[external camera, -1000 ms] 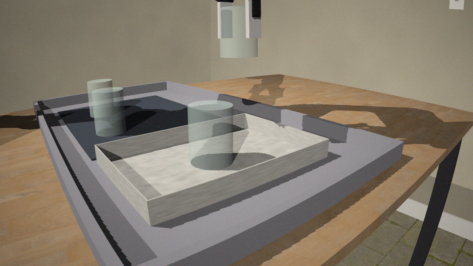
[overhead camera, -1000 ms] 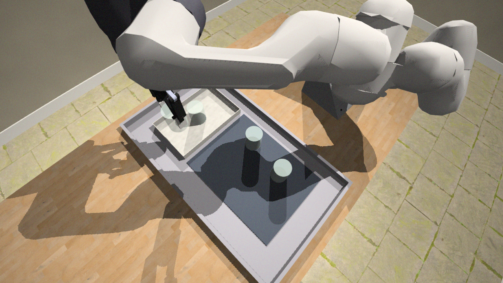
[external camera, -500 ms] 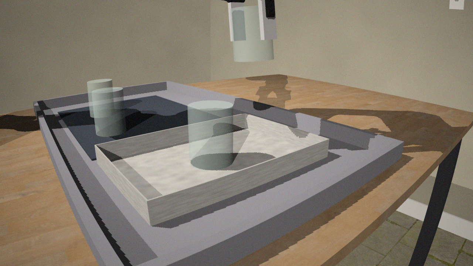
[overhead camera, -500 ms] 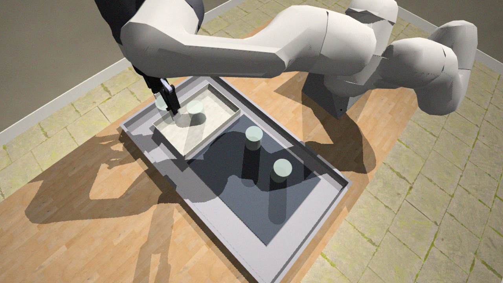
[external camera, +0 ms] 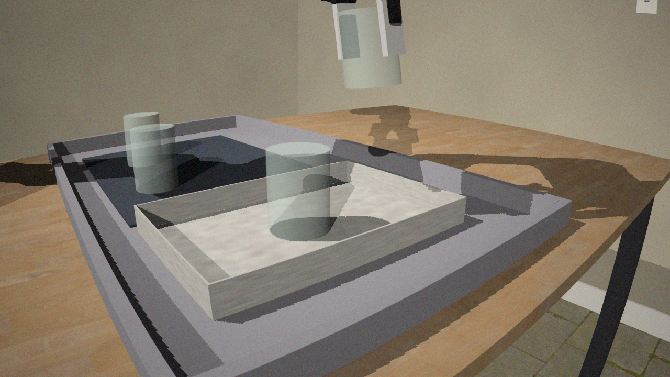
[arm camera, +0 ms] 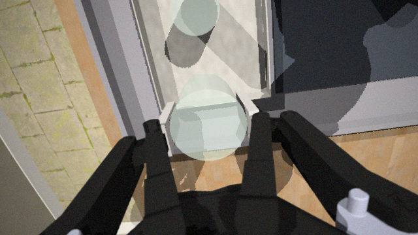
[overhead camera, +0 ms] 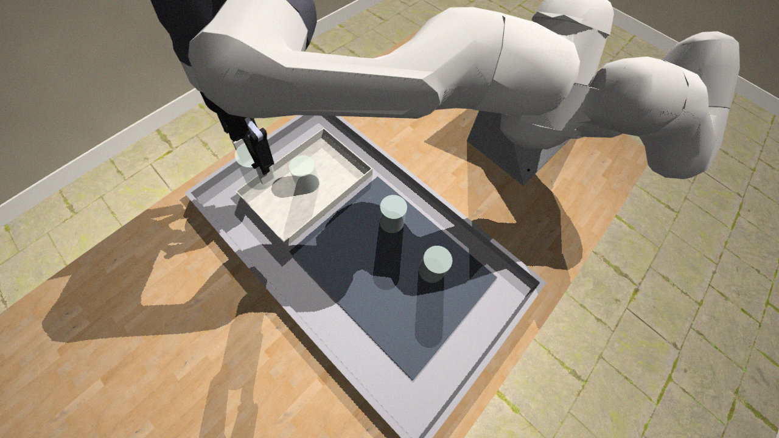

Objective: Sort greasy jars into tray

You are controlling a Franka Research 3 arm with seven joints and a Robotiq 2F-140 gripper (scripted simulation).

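Now: hand 9 cm past the tray and 20 cm above it. Also, from my hand: dark drying mat (9 cm behind, 32 cm to the left, 20 cm below); then steel table top (8 cm behind, 21 cm to the left, 21 cm below).
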